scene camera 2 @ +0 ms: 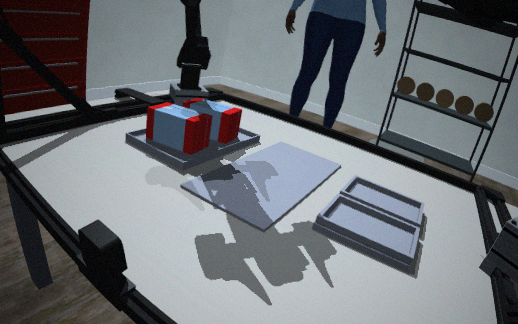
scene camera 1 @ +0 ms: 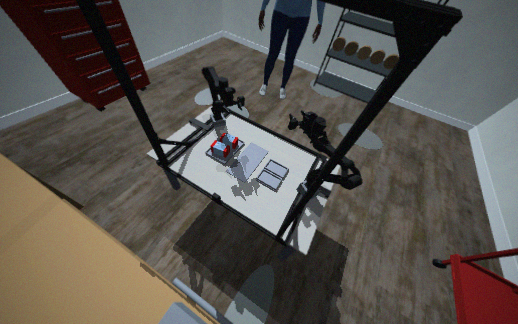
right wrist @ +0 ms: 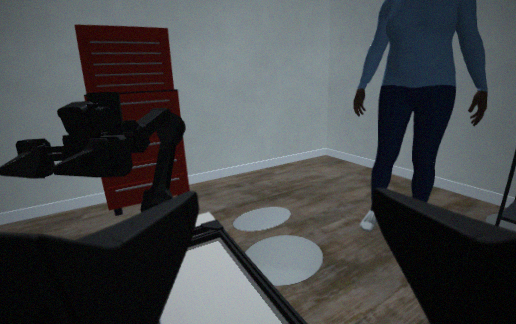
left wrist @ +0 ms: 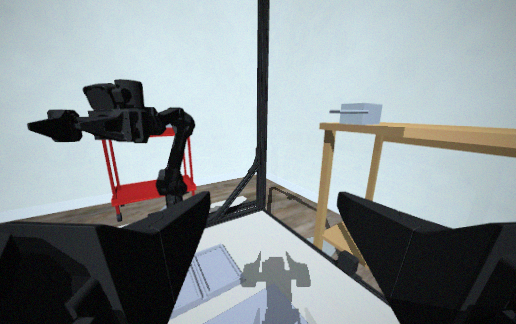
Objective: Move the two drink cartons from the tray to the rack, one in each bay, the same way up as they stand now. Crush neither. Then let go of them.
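Frame: origin at the left arm's base, x right, y ahead, z up, level; centimetres.
Seen in the pictures: left gripper, fingertip midpoint: (scene camera 1: pixel 235 111) (right wrist: pixel 26 171) (left wrist: pixel 274 198); right gripper, fingertip midpoint: (scene camera 1: pixel 295 112) (right wrist: pixel 284 199) (left wrist: pixel 53 126); left arm's base at its link origin: (scene camera 2: pixel 188 87) (scene camera 1: pixel 217 117).
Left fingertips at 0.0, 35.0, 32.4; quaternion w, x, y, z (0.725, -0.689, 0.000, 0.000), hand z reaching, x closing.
Note:
Offsets run from my left fingertips to a thing's top centre, as dx, dy, dz. "spot": to the spot under its first point. Level surfaces: height alone.
Two light blue cartons with red ends stand side by side on the grey tray @[+4.6, -5.8, -36.4] (scene camera 1: pixel 216 158) (scene camera 2: pixel 182 162): the nearer carton @[spot: +11.1, -0.8, -31.0] (scene camera 1: pixel 219 149) (scene camera 2: pixel 170 129) and the farther carton @[spot: +0.9, -5.5, -30.3] (scene camera 1: pixel 230 140) (scene camera 2: pixel 220 120). The grey rack @[-17.2, +28.8, -36.0] (scene camera 2: pixel 360 245) (left wrist: pixel 220 286) has two bays side by side, with no carton in either. My left gripper (scene camera 1: pixel 241 102) (left wrist: pixel 274 198) is open and empty, raised above the table and away from the cartons. My right gripper (scene camera 1: pixel 292 120) (right wrist: pixel 284 199) is open and empty, raised beyond the table's far edge in scene camera 1. The cartons do not show in the wrist views.
A thin flat grey plate (scene camera 1: pixel 256 151) (scene camera 2: pixel 297 172) lies between tray and rack. A black frame with tall posts surrounds the white table @[dz -38.0] (scene camera 2: pixel 165 280). A person (scene camera 1: pixel 287 40) (scene camera 2: pixel 327 60) stands beyond it. A black clamp-like block (scene camera 2: pixel 103 250) sits on the near frame rail.

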